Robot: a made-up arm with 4 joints. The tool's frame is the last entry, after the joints.
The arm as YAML. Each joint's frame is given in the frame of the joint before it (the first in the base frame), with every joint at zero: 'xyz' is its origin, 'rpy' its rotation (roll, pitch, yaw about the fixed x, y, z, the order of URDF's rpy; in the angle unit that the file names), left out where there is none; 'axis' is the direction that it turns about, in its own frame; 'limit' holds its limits. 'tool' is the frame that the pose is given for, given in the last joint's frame.
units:
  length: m
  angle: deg
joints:
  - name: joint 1
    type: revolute
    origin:
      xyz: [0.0, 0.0, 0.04]
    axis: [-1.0, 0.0, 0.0]
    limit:
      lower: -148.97
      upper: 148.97
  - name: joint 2
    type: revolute
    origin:
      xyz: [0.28, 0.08, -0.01]
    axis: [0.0, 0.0, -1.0]
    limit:
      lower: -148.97
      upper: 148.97
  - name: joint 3
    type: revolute
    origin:
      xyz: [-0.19, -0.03, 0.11]
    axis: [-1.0, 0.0, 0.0]
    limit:
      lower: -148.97
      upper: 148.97
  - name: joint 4
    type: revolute
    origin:
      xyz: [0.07, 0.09, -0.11]
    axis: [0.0, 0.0, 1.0]
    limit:
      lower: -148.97
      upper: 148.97
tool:
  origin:
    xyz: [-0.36, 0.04, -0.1]
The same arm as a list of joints. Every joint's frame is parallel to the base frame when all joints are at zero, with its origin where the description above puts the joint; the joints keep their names.
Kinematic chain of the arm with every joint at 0, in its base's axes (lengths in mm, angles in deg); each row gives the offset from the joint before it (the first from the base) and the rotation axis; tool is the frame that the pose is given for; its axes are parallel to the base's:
joint 1: xyz 0 0 40 axis -x
joint 2: xyz 280 80 -10 axis -z
joint 3: xyz -190 -30 110 axis -x
joint 4: xyz 70 90 -110 axis +z
tool: xyz -360 40 -100
Joint limits (deg, base to tool): -148.97..148.97 -148.97..148.97 -148.97..148.97 -148.97..148.97

